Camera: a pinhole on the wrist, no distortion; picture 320 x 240 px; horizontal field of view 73.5 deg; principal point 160.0 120.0 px. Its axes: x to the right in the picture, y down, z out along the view. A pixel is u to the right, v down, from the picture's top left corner.
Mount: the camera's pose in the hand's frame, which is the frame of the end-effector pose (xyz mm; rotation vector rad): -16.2 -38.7 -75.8 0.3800 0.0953 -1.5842
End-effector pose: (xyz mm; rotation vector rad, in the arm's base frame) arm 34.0 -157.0 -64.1 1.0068 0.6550 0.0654
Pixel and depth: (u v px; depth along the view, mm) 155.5 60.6 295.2
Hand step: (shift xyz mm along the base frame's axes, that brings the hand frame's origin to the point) -47.4 -258.5 48.8
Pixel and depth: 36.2 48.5 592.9
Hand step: 68.9 -457.6 451.3
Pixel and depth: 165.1 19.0 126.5
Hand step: -80.1 -99.0 -1.8
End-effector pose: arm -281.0 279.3 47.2 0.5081 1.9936 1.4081
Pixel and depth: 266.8 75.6 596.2
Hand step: 460.1 -71.5 -473.2
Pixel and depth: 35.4 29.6 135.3
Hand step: 114.5 -16.6 12.3
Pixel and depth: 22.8 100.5 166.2
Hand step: 118.7 42.0 6.5
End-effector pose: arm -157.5 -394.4 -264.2 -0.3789 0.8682 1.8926
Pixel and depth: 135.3 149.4 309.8
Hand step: 125.0 171.3 140.8
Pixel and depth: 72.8 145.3 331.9
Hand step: 56.0 178.8 215.3
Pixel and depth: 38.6 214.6 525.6
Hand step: -65.3 444.2 342.0
